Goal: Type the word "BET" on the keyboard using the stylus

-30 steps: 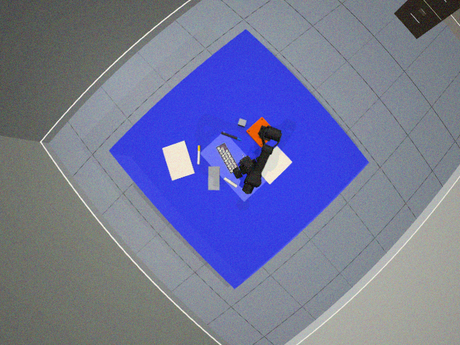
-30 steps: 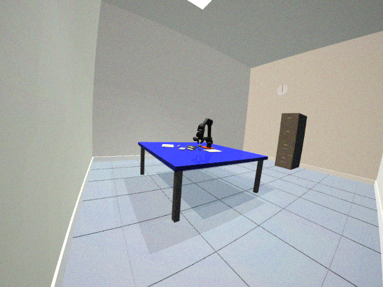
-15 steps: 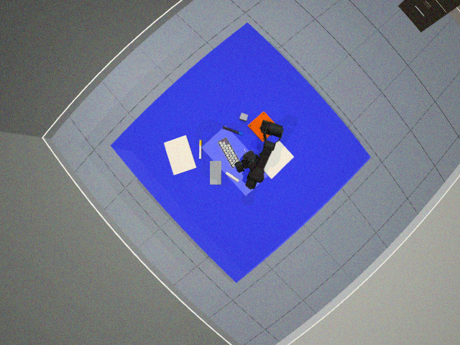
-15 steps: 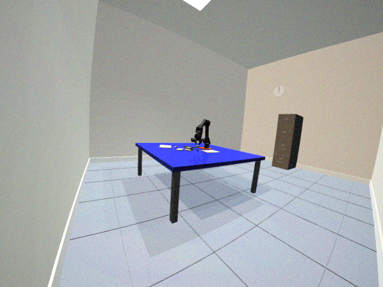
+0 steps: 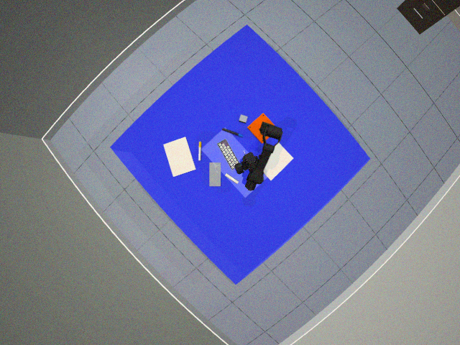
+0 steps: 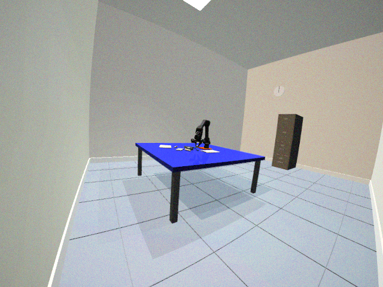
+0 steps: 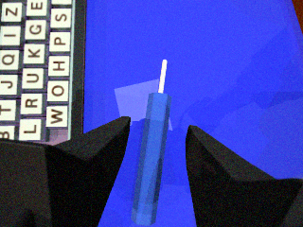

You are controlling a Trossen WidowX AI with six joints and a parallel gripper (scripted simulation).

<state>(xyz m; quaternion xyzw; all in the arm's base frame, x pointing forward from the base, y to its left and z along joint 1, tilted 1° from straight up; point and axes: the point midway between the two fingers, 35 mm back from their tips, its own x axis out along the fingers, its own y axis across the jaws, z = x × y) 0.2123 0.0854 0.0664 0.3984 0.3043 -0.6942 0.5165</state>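
The blue stylus lies 50 mm below my gripper tip and 10 mm to the right of it. From my gripper tip the other things lie so: white stick: 150 mm ahead, 40 mm to the left, 40 mm below; thin grey tip: 50 mm below, 40 mm to the right, 10 mm behind; T key: 100 mm ahead, 40 mm below, 30 mm to the right.
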